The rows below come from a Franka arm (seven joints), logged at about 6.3 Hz.
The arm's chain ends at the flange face. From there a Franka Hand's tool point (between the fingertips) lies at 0.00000 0.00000 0.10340 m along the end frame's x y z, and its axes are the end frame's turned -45 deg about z.
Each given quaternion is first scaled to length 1.
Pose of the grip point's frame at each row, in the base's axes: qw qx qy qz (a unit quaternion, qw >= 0); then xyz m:
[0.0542 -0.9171 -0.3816 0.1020 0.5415 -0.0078 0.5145]
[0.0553 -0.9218 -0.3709 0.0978 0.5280 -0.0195 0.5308]
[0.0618 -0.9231 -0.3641 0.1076 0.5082 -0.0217 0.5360]
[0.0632 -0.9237 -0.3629 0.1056 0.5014 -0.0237 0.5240]
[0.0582 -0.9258 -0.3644 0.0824 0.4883 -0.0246 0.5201]
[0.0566 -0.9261 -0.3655 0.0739 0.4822 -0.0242 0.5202]
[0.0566 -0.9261 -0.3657 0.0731 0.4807 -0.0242 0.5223]
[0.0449 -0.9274 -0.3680 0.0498 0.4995 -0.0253 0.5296]
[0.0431 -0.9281 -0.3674 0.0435 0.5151 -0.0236 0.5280]
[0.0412 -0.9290 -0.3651 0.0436 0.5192 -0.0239 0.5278]
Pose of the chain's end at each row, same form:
[0.0110 -0.9933 -0.0016 0.1150 0.5651 -0.0100 0.6151]
[0.0137 -0.9936 0.0101 0.1115 0.5509 -0.0225 0.6316]
[0.0159 -0.9921 0.0169 0.1231 0.5334 -0.0254 0.6362]
[0.0180 -0.9922 0.0182 0.1217 0.5263 -0.0278 0.6243]
[0.0222 -0.9947 0.0176 0.0984 0.5085 -0.0295 0.6214]
[0.0240 -0.9955 0.0167 0.0899 0.5006 -0.0295 0.6218]
[0.0243 -0.9956 0.0165 0.0892 0.4990 -0.0295 0.6239]
[0.0224 -0.9976 0.0149 0.0632 0.5125 -0.0301 0.6321]
[0.0232 -0.9980 0.0157 0.0567 0.5267 -0.0286 0.6306]
[0.0214 -0.9980 0.0182 0.0560 0.5307 -0.0285 0.6305]

